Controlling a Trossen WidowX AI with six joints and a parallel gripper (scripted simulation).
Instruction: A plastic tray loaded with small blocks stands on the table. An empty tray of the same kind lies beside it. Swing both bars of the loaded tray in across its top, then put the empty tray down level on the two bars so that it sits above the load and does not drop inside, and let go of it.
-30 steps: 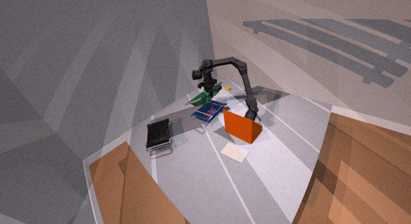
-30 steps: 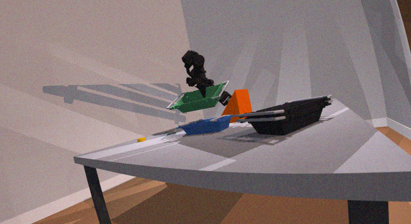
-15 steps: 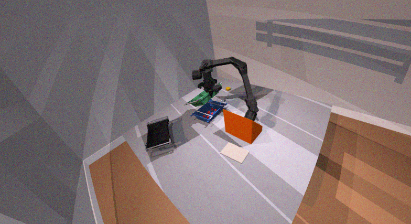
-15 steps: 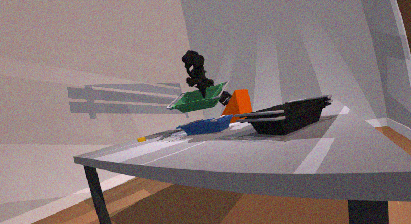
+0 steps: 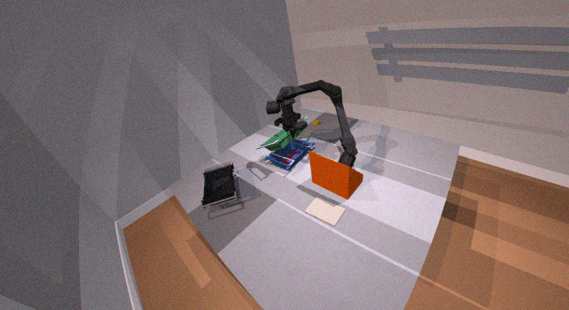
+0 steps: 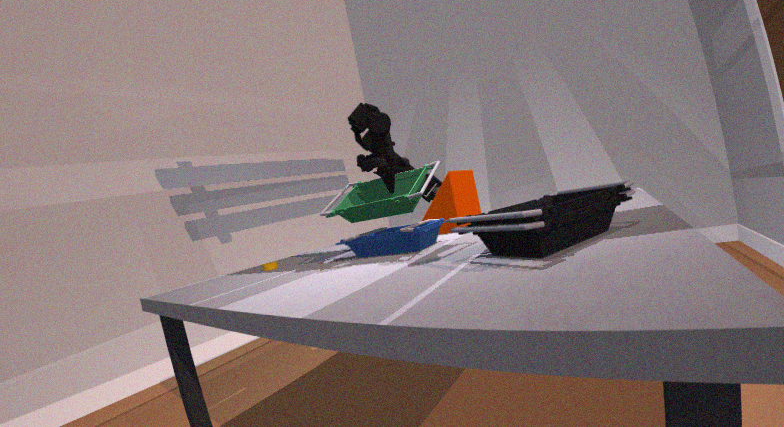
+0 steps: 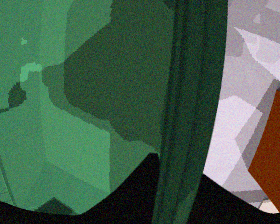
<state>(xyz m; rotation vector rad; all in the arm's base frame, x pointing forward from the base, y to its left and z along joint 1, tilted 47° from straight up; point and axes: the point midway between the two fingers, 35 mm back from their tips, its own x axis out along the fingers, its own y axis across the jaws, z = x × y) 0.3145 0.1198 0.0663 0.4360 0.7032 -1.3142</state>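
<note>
My gripper tip is now 70 mm short of the green tray and 20 mm to the right of it. From my gripper tip the other things lie so: beige flat card (380 mm behind, 160 mm to the left, 160 mm below); yellow block (220 mm ahead, 400 mm to the right, 150 mm below).
</note>
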